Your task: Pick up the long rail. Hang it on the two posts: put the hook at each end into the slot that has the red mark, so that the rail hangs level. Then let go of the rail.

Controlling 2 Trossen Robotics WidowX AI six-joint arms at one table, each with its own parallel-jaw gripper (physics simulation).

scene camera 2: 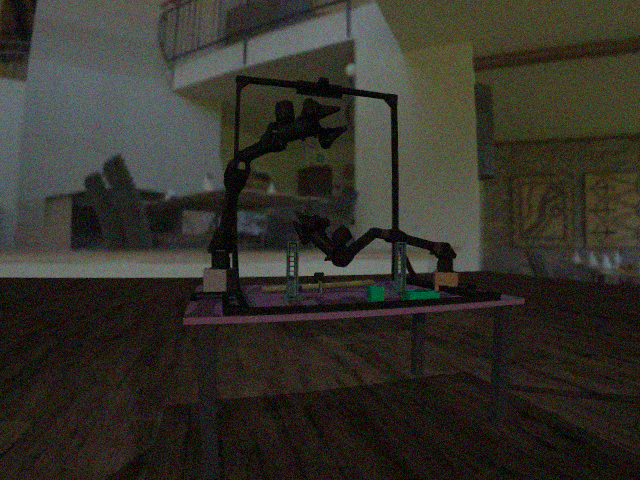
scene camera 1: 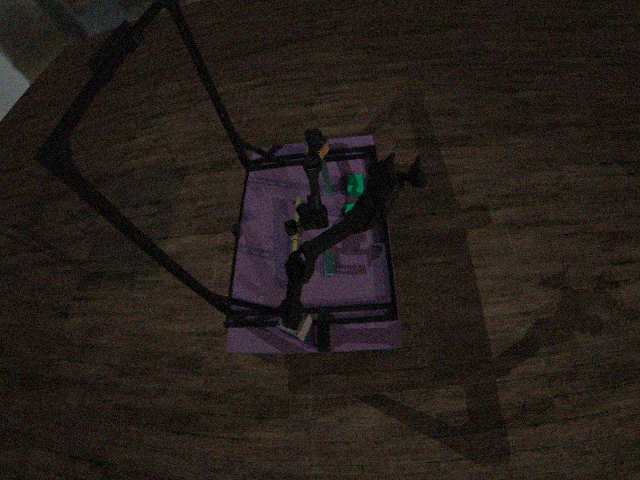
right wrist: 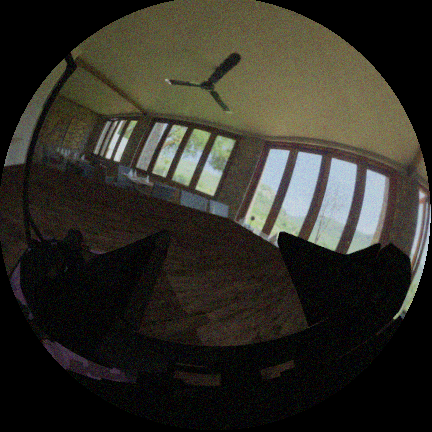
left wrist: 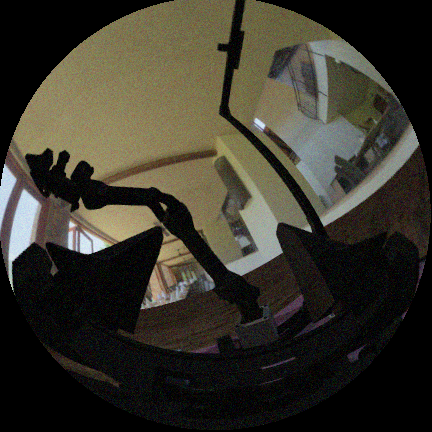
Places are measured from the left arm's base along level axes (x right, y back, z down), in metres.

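Pixels of known places: left gripper, fingertip midpoint: (scene camera 2: 294, 216) (scene camera 1: 296, 229) (left wrist: 220, 230); right gripper, fingertip midpoint: (scene camera 2: 344, 118) (scene camera 1: 406, 154) (right wrist: 225, 236); left arm's base, origin of the base link: (scene camera 2: 445, 271); right arm's base, origin of the base link: (scene camera 2: 220, 268) (scene camera 1: 292, 320) (left wrist: 251, 315).
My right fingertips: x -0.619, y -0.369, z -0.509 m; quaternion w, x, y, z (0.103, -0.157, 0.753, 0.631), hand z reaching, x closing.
For each thing: its top centre in the pictures, then the offset to it from my right fingertips.
- long yellow rail, middle of its top: (scene camera 2: 319, 281) (scene camera 1: 294, 238) dx +0.442, dy -0.173, dz +0.545 m
- green-grey slotted post, middle of its top: (scene camera 2: 292, 241) (scene camera 1: 324, 246) dx +0.229, dy -0.229, dz +0.377 m
- green block, middle of its top: (scene camera 2: 375, 286) (scene camera 1: 350, 208) dx +0.274, dy +0.076, dz +0.541 m
- flat green tray, middle of its top: (scene camera 2: 420, 291) (scene camera 1: 355, 183) dx +0.321, dy +0.241, dz +0.561 m
The long yellow rail (scene camera 1: 295, 241) (scene camera 2: 356, 283) lies on the table behind the two posts in scene camera 2; arms partly cover it in scene camera 1. One green-grey slotted post (scene camera 1: 329, 266) (scene camera 2: 292, 268) stands at the left in scene camera 2, the other post (scene camera 1: 326, 178) (scene camera 2: 399, 268) at the right. The red marks are too dark to tell clearly. My left gripper (scene camera 2: 298, 219) (left wrist: 220, 230) is open and empty, above the table between the posts' sides. My right gripper (scene camera 1: 405, 159) (scene camera 2: 342, 119) (right wrist: 225, 236) is open and empty, high above the table's edge.
A green block (scene camera 1: 349, 208) (scene camera 2: 375, 293) and a flat green tray (scene camera 1: 355, 184) (scene camera 2: 421, 295) lie near the right post in scene camera 2. A black frame (scene camera 1: 149, 250) (scene camera 2: 394, 165) rises over the purple table (scene camera 1: 361, 338) (scene camera 2: 310, 316).
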